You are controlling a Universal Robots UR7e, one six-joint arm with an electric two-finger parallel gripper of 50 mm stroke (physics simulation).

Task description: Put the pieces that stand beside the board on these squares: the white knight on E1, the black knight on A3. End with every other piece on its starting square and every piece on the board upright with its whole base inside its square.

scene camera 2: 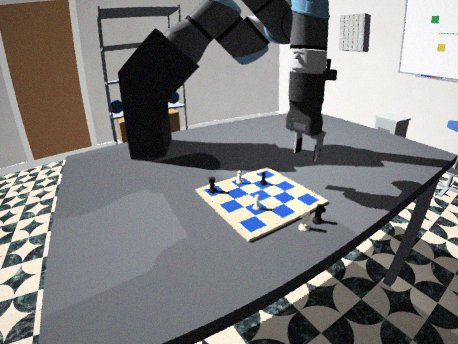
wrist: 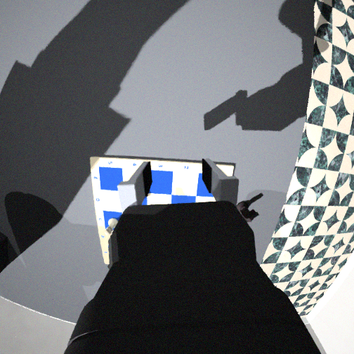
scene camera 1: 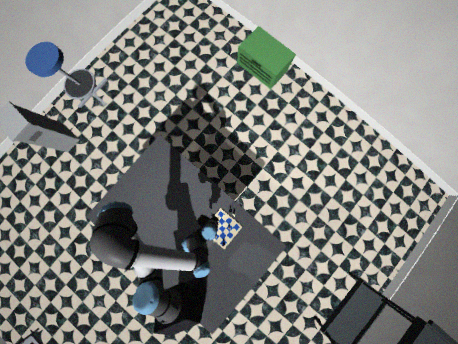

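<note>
The board lies on the table. The white knight and the black knight stand upright on the table just off the board's right front edge in scene camera 2. The white knight does not show in the wrist view. On the board stand a black rook-like piece, a white piece, a black piece and another white piece, all upright. My gripper is open and empty, pointing down well above the table; the arm hides it in scene camera 1.
The grey table ends in a dark edge close to the two knights. The arm's shadow falls across the table behind and right of the board. A green cabinet and a blue stool stand on the floor, away from the table.
</note>
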